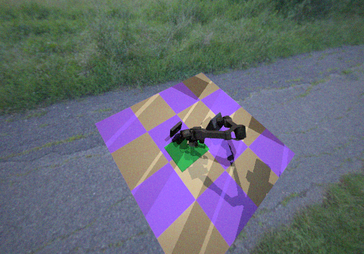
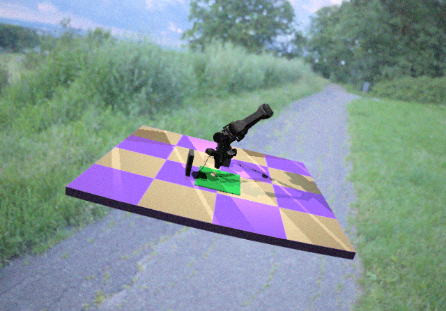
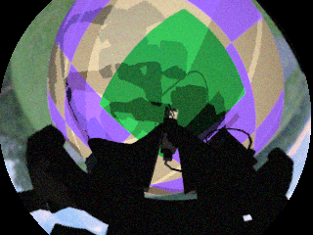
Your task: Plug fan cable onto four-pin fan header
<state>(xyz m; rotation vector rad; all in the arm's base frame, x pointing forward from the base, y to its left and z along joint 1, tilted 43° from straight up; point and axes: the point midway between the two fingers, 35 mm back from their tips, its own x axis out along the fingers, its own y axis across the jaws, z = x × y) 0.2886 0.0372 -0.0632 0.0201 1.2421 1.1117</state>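
Now: the white fan header 60 mm below my gripper tip and 10 mm to the right of it. The rest, counted from my gripper tip: green board (80 mm below, 40 mm ahead, 20 mm to the left); dark plug (10 mm behind, 10 mm above); black fan (150 mm to the right, 30 mm ahead).
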